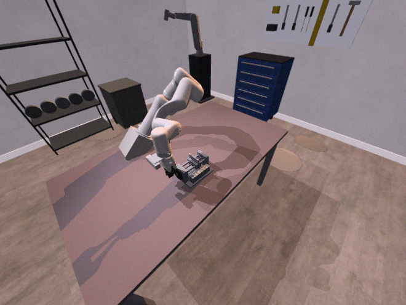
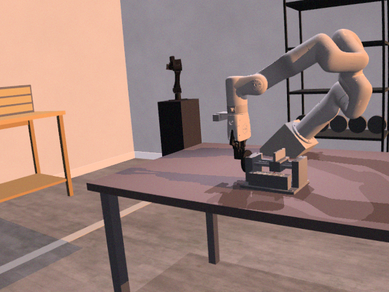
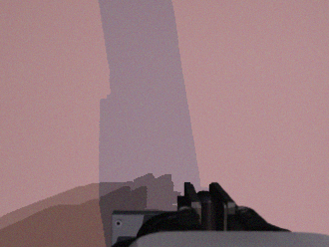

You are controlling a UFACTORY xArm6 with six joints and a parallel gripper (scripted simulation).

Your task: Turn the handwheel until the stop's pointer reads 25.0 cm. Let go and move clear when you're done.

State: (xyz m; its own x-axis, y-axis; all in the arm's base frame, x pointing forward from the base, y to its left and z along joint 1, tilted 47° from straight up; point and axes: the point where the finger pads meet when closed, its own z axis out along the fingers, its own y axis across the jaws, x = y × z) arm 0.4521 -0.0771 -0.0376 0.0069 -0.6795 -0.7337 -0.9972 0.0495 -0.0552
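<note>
Right now my hand is 2 cm to the right of the black handwheel and 1 cm above it. From my hand the other things lie so: sliding stop block: 17 cm to the left, 3 cm ahead, 1 cm below.
</note>
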